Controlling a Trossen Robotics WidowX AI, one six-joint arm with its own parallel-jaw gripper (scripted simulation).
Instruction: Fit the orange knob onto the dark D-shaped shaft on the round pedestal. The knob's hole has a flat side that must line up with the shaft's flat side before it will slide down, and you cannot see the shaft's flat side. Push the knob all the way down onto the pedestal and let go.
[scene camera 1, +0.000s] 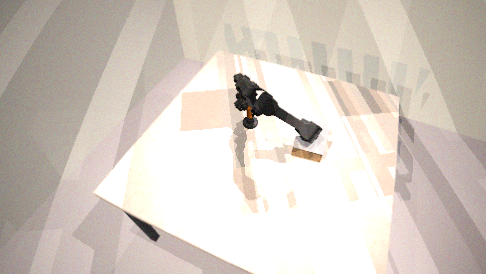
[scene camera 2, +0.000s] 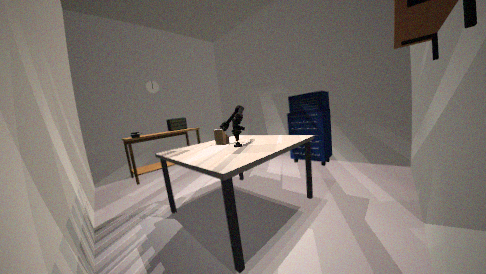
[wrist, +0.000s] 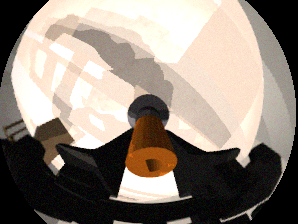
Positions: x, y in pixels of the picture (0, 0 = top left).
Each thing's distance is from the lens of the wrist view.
gripper (wrist: 149, 131): 0.10 m
orange knob (wrist: 150, 154): 0.06 m
dark round pedestal (wrist: 144, 105): 0.14 m
The marked spots on the dark round pedestal and the orange knob are 0.10 m apart.
